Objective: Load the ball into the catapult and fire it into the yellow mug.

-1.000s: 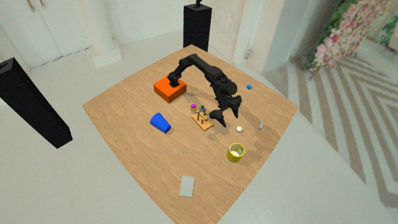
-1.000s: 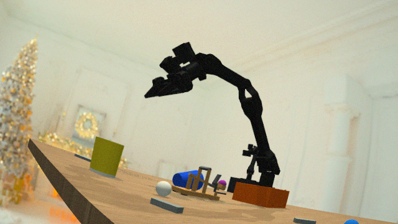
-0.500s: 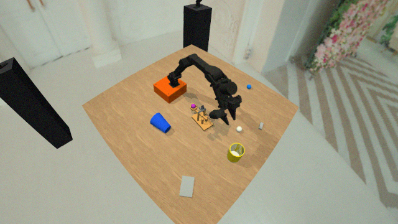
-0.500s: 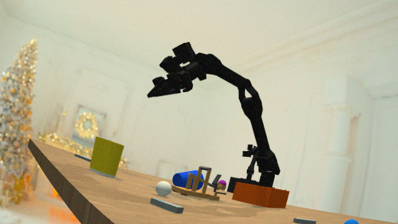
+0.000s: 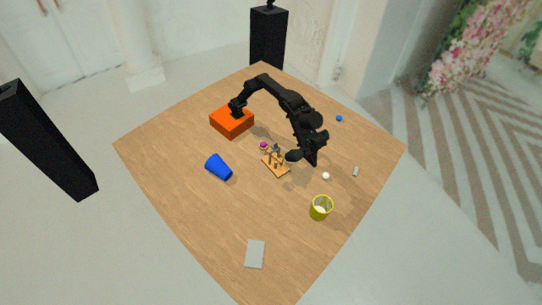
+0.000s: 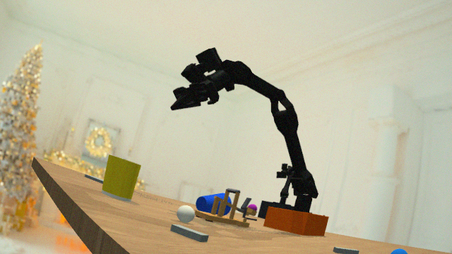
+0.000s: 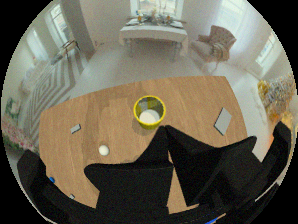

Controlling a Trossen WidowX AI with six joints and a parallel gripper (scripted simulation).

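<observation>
Right now my gripper tip is 340 mm past the purple ball, 40 mm to the right of it and 210 mm above it. Round my gripper tip: yellow mug: 90 mm ahead, 10 mm to the left, 240 mm below; then wooden catapult: 270 mm behind, 50 mm to the left, 220 mm below; then white ball: 20 mm behind, 180 mm to the left, 250 mm below.
</observation>
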